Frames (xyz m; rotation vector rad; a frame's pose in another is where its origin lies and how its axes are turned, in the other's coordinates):
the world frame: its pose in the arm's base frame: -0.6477 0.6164 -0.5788 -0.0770 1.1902 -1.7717
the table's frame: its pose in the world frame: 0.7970 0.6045 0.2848 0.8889 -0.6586 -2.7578
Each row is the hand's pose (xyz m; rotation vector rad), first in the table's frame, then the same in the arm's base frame.
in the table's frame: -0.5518 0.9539 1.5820 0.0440 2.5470 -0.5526
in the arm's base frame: 0.6088 -1.1199 0.0433 1.6605 -2.0724 -1.5529
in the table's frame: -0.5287 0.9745 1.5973 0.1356 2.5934 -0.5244
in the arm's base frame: 0.6147 -1.1047 0.0737 1.6037 -2.0655 -1.4766
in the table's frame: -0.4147 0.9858 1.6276 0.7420 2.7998 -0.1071
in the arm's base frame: 0.6355 -1.0013 0.1277 1.1581 -1.8605 -1.1295
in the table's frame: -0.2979 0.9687 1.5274 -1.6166 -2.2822 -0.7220
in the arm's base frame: 0.5456 -0.8765 0.1100 0.4479 -1.3331 -0.5340
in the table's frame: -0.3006 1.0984 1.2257 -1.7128 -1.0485 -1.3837
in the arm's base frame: 0.2175 -0.8903 0.1146 -0.1654 -0.5591 -0.0742
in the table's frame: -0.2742 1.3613 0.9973 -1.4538 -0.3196 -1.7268
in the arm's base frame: -0.0929 -0.9194 0.2722 -0.4697 0.0287 0.0732
